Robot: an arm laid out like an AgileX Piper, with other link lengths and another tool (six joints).
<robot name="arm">
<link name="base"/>
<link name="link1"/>
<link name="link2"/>
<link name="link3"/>
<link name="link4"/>
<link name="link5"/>
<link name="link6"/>
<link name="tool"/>
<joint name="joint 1" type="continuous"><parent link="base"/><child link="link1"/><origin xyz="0 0 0.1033"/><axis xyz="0 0 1"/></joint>
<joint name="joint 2" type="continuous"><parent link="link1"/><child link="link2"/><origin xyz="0 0 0"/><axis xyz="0 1 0"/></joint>
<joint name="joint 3" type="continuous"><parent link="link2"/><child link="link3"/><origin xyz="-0.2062 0 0.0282"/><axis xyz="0 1 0"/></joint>
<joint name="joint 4" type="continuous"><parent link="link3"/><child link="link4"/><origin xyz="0.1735 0 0.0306"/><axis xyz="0.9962 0 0.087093"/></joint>
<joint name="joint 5" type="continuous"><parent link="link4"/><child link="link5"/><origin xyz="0 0 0"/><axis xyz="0 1 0"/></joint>
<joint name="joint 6" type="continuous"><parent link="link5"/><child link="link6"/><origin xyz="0.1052 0 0.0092"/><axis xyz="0.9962 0 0.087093"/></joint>
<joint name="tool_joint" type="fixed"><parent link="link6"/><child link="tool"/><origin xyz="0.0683 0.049 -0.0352" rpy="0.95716 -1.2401 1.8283"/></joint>
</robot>
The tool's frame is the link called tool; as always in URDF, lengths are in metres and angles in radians. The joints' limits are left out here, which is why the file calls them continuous.
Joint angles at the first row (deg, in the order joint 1, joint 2, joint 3, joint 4, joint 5, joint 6):
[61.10, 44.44, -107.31, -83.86, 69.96, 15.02]
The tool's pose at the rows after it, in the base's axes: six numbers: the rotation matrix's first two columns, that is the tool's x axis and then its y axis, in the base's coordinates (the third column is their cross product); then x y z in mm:
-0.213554 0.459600 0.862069 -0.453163 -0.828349 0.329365 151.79 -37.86 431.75
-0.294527 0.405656 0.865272 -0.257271 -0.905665 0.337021 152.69 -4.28 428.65
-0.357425 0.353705 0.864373 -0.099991 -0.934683 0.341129 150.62 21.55 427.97
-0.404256 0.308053 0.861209 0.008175 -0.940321 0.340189 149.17 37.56 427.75
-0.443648 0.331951 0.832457 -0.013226 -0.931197 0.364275 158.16 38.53 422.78
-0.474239 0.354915 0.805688 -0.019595 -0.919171 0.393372 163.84 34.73 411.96
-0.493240 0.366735 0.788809 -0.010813 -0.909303 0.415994 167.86 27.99 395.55
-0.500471 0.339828 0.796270 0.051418 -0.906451 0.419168 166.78 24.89 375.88
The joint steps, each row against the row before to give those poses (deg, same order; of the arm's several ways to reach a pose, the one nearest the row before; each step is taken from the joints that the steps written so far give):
[9.70, -0.78, 0.00, 5.12, 0.00, -2.08]
[10.01, -0.13, -0.01, 2.85, 0.00, -0.52]
[9.31, 0.00, 0.01, 0.51, 0.00, -0.27]
[8.09, -0.68, 0.67, -1.40, 0.00, 0.00]
[5.83, -2.63, 5.14, -6.75, 0.00, 0.55]
[3.31, -4.05, 5.52, -2.91, 0.00, -0.89]
[1.77, -5.38, 6.23, -0.63, 0.00, -0.85]
[1.33, -5.76, 5.62, 2.37, 0.00, 0.00]

